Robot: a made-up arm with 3 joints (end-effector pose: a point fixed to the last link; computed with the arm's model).
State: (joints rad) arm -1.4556 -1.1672 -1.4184
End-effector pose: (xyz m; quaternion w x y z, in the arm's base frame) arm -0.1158 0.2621 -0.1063 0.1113 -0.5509 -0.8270 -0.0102
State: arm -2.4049 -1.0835 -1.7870
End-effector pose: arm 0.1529 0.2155 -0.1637 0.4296 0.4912 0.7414 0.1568
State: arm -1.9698 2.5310 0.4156
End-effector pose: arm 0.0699 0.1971 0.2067 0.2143 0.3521 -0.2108 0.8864
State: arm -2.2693 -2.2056 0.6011
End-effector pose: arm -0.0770 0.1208 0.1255 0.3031 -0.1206 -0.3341 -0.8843
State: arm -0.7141 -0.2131 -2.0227
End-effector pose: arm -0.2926 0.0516 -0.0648 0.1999 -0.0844 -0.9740 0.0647
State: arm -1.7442 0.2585 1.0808
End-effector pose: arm 0.2356 0.0659 0.1654 0.9376 0.0203 -0.3229 0.1273
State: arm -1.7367 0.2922 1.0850
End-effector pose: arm 0.2384 0.0720 0.1635 0.9373 0.0232 -0.3167 0.1437
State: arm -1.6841 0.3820 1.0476
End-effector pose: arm 0.2380 0.0855 0.1555 0.9325 0.0386 -0.3072 0.1859
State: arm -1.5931 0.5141 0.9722
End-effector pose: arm 0.2323 0.1016 0.1428 0.9209 0.0722 -0.2955 0.2437
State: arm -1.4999 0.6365 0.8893
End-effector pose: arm 0.2236 0.1119 0.1310 0.9059 0.1150 -0.2855 0.2910
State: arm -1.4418 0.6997 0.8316
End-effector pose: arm 0.2170 0.1137 0.1246 0.8960 0.1442 -0.2822 0.3110
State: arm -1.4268 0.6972 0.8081
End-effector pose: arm 0.2140 0.1102 0.1239 0.8952 0.1496 -0.2861 0.3071
